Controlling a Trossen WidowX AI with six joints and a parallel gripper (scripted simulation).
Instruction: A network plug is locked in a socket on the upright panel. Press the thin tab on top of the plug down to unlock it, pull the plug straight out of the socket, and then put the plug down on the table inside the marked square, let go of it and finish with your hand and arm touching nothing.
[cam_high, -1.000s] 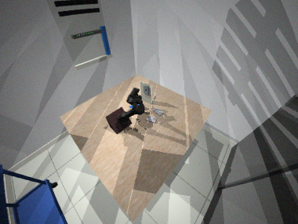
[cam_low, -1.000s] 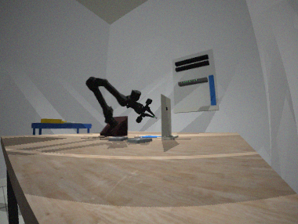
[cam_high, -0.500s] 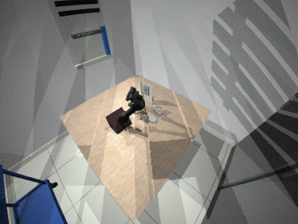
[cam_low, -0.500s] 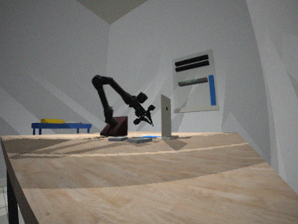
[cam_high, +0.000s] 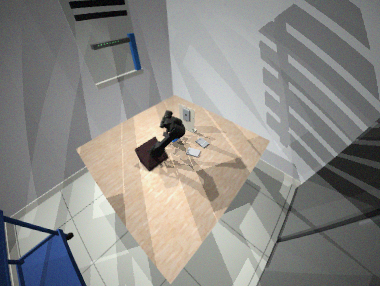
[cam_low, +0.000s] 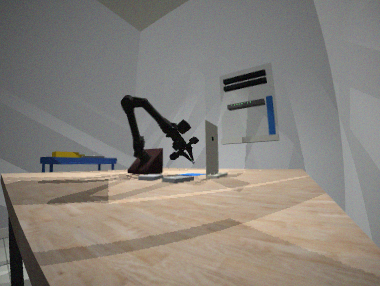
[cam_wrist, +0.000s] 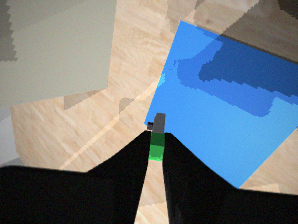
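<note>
Now: the blue marked square 10 mm behind my gripper tip and 70 mm below it. The rest, counted from my gripper tip: upright panel (150 mm ahead, 30 mm to the right, 40 mm above); then plug (right at my gripper tip).
</note>
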